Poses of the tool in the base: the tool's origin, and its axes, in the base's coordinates. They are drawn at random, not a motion.
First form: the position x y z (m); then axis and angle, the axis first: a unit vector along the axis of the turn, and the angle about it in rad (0 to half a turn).
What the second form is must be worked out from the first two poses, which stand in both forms.
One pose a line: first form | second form
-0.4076, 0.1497, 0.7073, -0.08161, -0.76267, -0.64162, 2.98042 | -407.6, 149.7, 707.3, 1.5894, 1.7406, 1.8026
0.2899, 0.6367, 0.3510, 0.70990, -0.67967, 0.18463, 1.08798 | 289.9, 636.7, 351.0, -2.2232, 1.0672, 2.4457
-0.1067, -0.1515, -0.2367, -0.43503, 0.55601, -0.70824, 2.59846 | -106.7, -151.5, -236.7, -0.5323, 1.4958, -1.8601
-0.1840, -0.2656, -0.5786, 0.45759, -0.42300, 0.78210, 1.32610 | -184.0, -265.6, -578.6, -1.7686, 0.7873, 2.8653
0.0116, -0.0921, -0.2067, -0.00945, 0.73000, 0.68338, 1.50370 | 11.6, -92.1, -206.7, 0.5815, 1.0440, 0.5557
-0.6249, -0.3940, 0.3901, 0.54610, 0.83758, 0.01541, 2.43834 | -624.9, -394.0, 390.1, -0.5358, 2.4377, 0.6198
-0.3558, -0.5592, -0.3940, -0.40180, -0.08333, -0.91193, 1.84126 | -355.8, -559.2, -394.0, 0.8996, 0.6655, -2.6510
